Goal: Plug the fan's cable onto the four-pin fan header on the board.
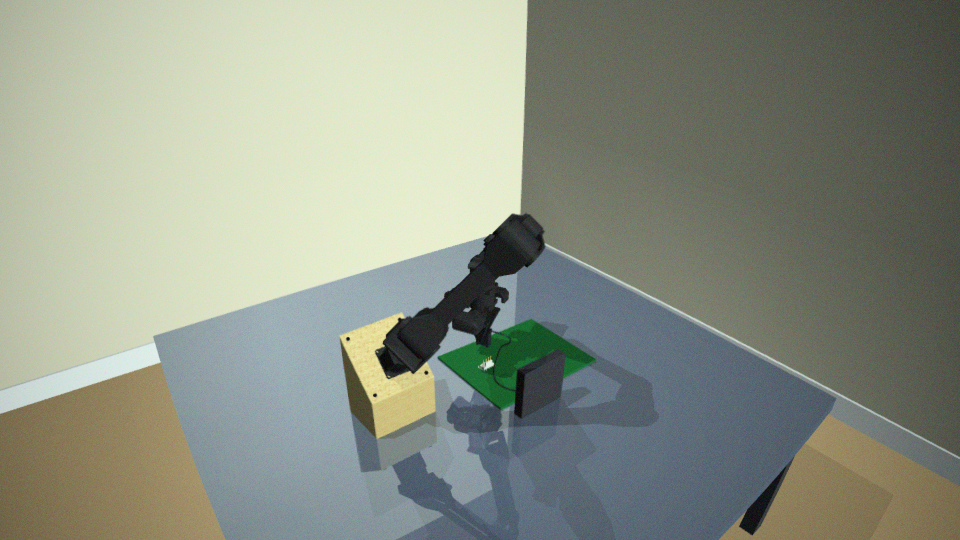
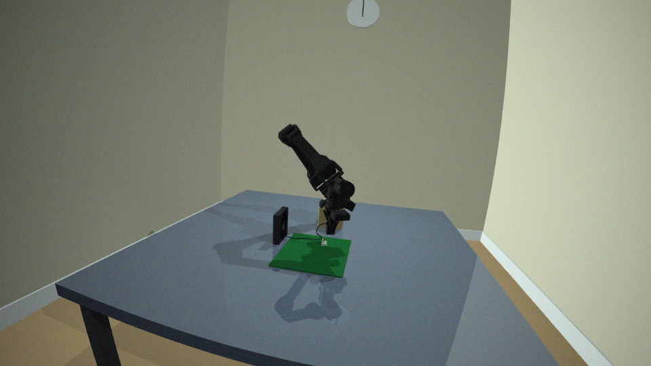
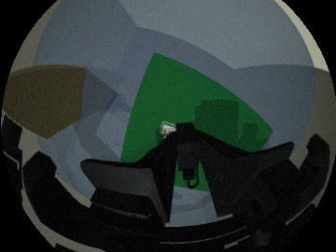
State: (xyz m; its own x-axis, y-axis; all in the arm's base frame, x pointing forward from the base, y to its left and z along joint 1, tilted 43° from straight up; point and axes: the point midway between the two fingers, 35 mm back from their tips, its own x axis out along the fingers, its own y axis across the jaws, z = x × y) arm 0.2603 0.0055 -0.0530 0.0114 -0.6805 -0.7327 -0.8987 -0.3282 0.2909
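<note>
The green board lies 80 mm below my gripper tip, 80 mm ahead of it and 50 mm to the right of it. Also, from my gripper tip: black fan: 200 mm to the right, 10 mm below, 10 mm behind; then dark fan plug: 10 mm to the right, 10 mm above.
</note>
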